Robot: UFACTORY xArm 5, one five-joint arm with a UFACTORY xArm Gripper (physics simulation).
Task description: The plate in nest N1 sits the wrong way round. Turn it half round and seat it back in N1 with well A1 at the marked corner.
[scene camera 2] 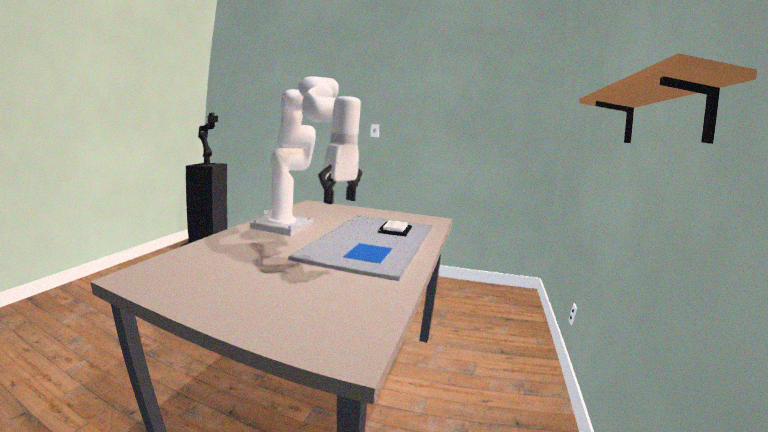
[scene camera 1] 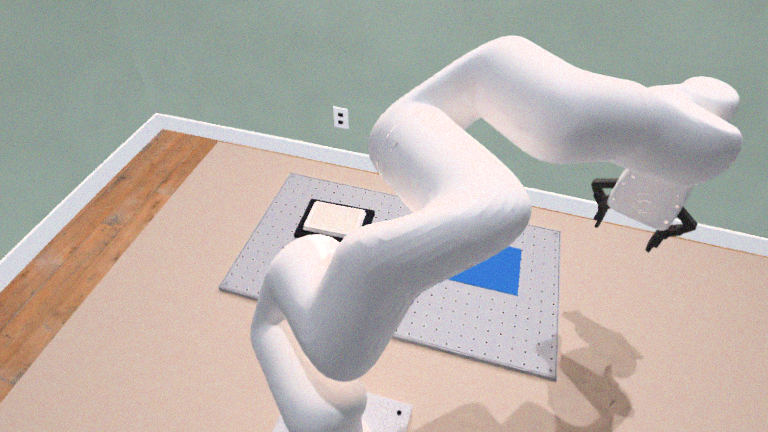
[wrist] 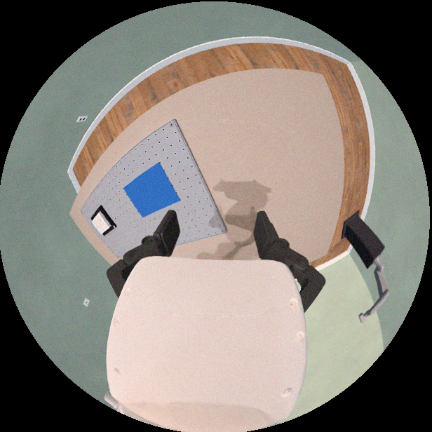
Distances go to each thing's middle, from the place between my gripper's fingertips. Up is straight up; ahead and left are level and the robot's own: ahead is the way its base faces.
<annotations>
Right now my hand is 80 mm short of the flat blue rectangle (scene camera 1: 501, 272), 210 mm to the right of it and 210 mm above it. The rest, counted from my hand: white well plate (scene camera 1: 334, 220) 160 mm ahead, 550 mm to the left, 190 mm below.
</annotations>
